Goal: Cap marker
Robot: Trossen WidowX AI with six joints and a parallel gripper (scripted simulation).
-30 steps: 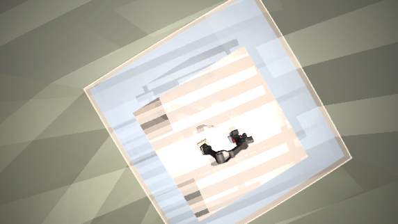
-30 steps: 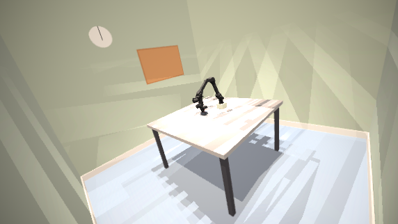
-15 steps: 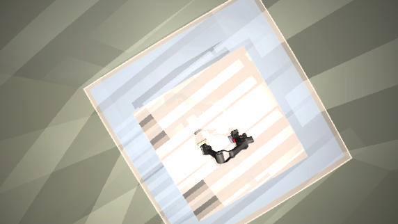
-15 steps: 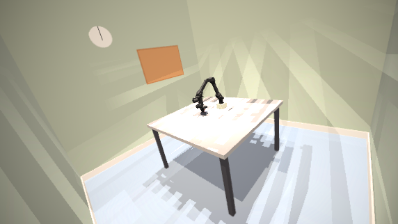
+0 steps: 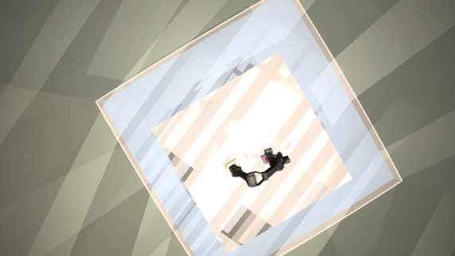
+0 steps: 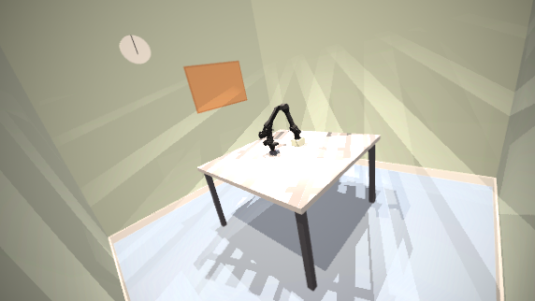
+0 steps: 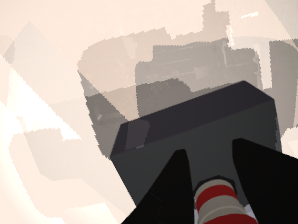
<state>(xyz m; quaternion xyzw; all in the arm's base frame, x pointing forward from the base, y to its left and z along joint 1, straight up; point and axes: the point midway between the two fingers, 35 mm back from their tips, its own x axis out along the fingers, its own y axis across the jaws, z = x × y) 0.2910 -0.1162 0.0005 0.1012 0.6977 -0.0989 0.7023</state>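
Right now my gripper tip is 20 mm past the red cap, 10 mm to the right of it and 50 mm below it. From my gripper tip the other things lie so: holder block: 20 mm behind, 10 mm to the left, 20 mm below.
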